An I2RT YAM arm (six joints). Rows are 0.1 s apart.
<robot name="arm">
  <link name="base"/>
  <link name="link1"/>
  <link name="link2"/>
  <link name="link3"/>
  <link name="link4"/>
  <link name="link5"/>
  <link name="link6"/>
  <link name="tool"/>
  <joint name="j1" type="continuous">
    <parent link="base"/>
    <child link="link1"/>
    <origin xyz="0 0 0.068" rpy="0 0 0"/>
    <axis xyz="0 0 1"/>
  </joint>
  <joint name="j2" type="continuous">
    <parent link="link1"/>
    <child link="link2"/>
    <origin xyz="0.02 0.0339 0.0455" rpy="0 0 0"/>
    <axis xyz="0 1 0"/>
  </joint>
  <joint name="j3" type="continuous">
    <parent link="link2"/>
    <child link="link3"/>
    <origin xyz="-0.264 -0.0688 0" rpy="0 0 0"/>
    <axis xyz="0 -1 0"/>
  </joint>
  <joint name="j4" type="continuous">
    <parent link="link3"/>
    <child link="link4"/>
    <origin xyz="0.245 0.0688 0.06" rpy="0 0 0"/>
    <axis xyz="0 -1 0"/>
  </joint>
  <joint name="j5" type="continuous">
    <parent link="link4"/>
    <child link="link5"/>
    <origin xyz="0.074 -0.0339 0.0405" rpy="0 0 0"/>
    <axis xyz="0 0 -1"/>
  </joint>
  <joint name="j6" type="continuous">
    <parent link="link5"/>
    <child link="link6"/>
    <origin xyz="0.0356 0 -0.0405" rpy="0 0 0"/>
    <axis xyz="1 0 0"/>
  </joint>
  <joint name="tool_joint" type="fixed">
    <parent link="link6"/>
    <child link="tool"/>
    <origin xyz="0 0 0" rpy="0 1.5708 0"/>
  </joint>
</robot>
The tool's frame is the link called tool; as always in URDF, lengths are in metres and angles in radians. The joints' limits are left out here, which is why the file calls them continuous.
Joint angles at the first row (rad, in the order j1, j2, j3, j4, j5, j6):
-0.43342 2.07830 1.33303 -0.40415 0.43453 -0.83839
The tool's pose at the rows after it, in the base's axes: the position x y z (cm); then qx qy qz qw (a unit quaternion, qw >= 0):
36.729, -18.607, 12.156, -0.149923, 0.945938, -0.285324, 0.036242
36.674, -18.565, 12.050, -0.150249, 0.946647, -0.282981, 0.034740
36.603, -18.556, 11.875, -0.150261, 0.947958, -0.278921, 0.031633
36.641, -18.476, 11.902, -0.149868, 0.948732, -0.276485, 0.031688
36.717, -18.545, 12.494, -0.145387, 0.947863, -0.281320, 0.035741
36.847, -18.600, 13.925, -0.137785, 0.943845, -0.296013, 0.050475
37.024, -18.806, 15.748, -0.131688, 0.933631, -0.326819, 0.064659
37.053, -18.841, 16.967, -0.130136, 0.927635, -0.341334, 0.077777
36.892, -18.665, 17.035, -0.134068, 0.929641, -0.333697, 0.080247
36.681, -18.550, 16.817, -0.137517, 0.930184, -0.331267, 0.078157
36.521, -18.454, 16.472, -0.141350, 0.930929, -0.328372, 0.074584
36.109, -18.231, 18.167, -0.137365, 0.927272, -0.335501, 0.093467
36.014, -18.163, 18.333, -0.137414, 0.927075, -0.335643, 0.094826
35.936, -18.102, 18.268, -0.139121, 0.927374, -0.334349, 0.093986
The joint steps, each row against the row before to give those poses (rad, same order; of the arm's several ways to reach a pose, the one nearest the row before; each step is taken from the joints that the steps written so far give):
0.00043 0.00590 -0.00428 -0.00209 -0.00609 0.00083
0.00021 0.00110 -0.00184 -0.00296 -0.00199 0.00153
-0.00077 0.00360 -0.00004 -0.00716 -0.00306 0.00270
0.00192 0.00039 0.00287 -0.00691 -0.00307 0.00459
-0.00039 -0.01049 0.00773 -0.00622 0.00460 0.00493
0.00088 -0.03062 0.00744 0.00446 0.00974 0.00349
-0.00004 -0.03600 0.00881 0.02331 0.03490 -0.01581
0.00013 -0.02684 0.00229 0.01517 0.00791 -0.01209
0.00098 -0.00794 -0.00601 -0.00876 -0.01645 -0.00006
0.00016 -0.00400 -0.01359 0.00374 -0.00310 -0.00456
0.00034 0.00065 -0.01171 0.00344 -0.00214 -0.00464
0.00003 -0.05077 -0.00854 -0.00149 -0.00934 -0.00002
0.00046 -0.00693 -0.00304 -0.00158 -0.00118 0.00010
0.00043 -0.00194 -0.00464 -0.00021 -0.00174 -0.00183

